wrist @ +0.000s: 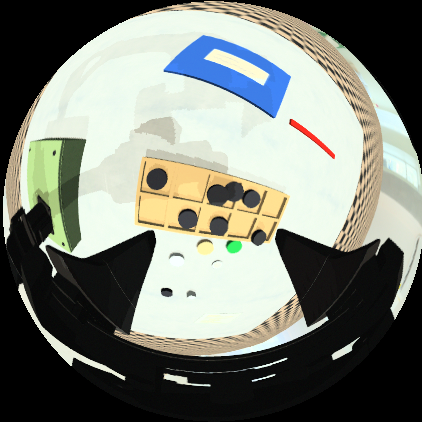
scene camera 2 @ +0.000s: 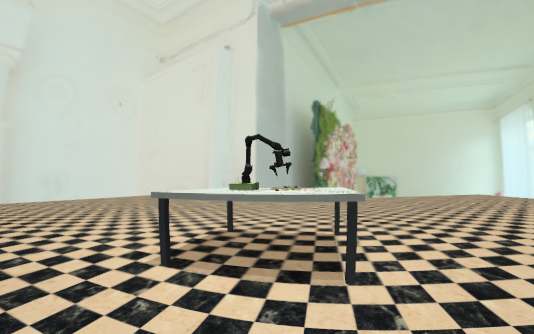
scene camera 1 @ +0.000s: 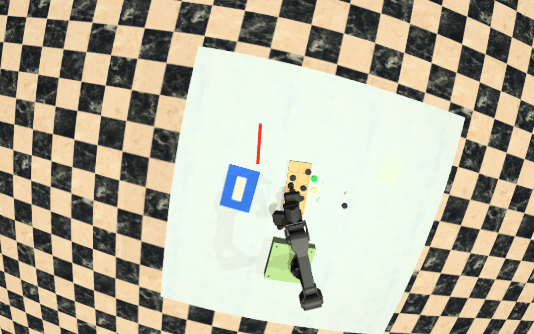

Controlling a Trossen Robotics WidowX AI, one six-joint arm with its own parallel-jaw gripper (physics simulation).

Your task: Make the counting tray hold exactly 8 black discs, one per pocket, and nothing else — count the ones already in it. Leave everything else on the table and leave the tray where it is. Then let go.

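The wooden counting tray (scene camera 1: 299,163) (wrist: 172,230) lies flat with several black discs on it. In the wrist view, one disc (wrist: 157,178) sits in a corner pocket at the left, and two discs (wrist: 187,218) (wrist: 218,226) sit in the lower row. In the upper row, a disc (wrist: 234,191) overlaps the neighbouring discs (wrist: 218,194) (wrist: 251,198) and looks to lie across the divider. Another disc (wrist: 258,237) is near the lower right end. Some pockets show bare wood. A loose black disc (scene camera 1: 344,205) (wrist: 166,292) lies off the tray. My gripper (scene camera 2: 282,174) (wrist: 216,236) is open and empty, raised above the tray.
Beside the tray lie a green disc (scene camera 1: 314,178) (wrist: 234,246), a yellow disc (scene camera 1: 314,190) (wrist: 205,247) and white discs (wrist: 176,259) (wrist: 216,263). A small grey piece (wrist: 191,294) lies farther off. A blue frame (scene camera 1: 228,188) (wrist: 187,67) and red bar (scene camera 1: 259,143) (wrist: 312,137) are opposite.
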